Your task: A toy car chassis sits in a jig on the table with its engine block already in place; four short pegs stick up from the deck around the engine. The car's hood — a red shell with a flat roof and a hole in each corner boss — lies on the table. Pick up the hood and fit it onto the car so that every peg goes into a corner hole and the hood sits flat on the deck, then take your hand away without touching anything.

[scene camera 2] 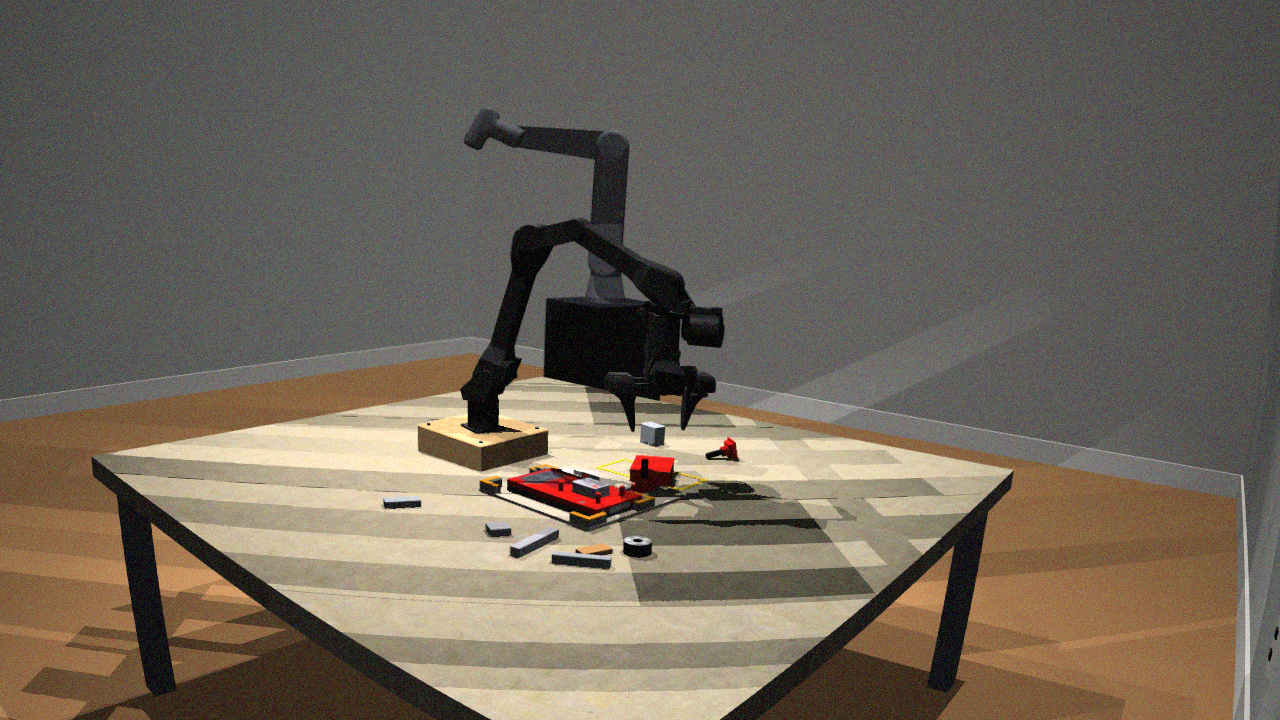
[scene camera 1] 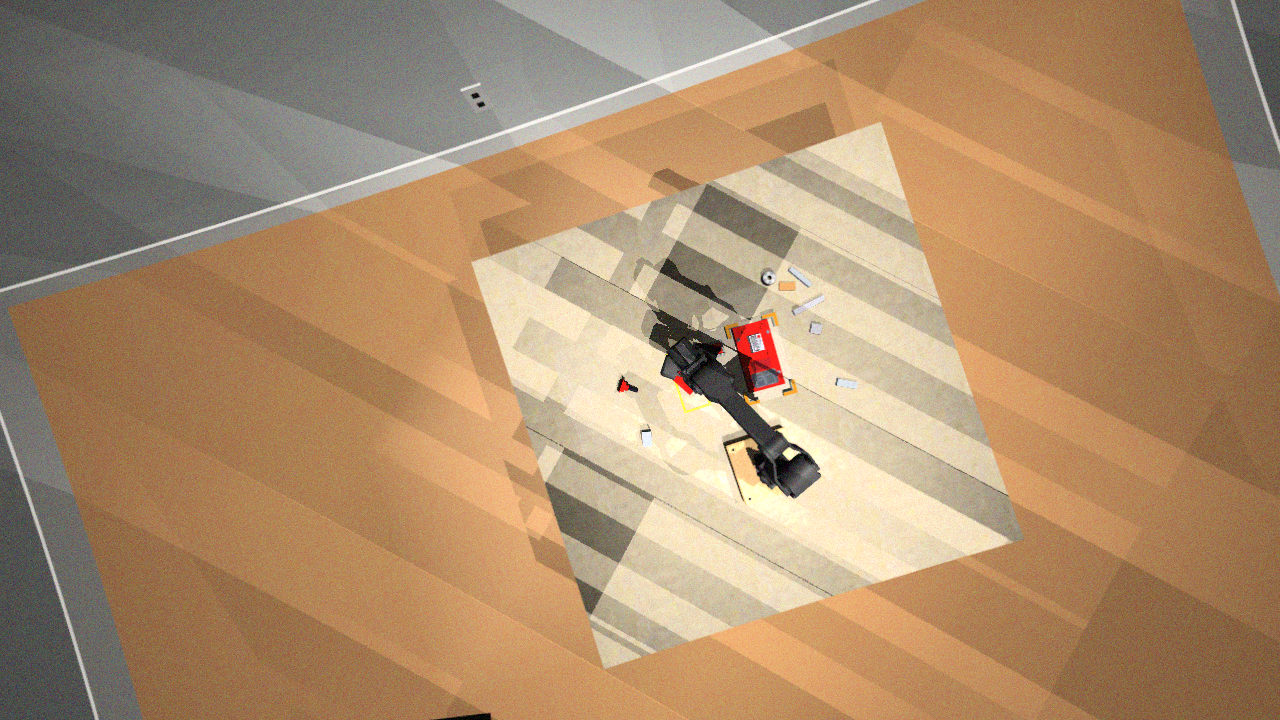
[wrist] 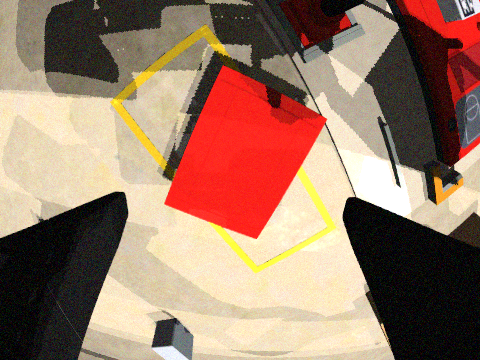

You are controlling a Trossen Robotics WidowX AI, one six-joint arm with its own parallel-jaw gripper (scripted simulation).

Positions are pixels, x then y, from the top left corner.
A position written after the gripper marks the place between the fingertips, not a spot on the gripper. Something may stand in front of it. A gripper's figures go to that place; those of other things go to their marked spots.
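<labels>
There's a red hood (scene camera 2: 660, 469) sitting 1.61 m from the lens, and the gripper (scene camera 2: 657, 430) is at 1.62 m from the lens.
</labels>
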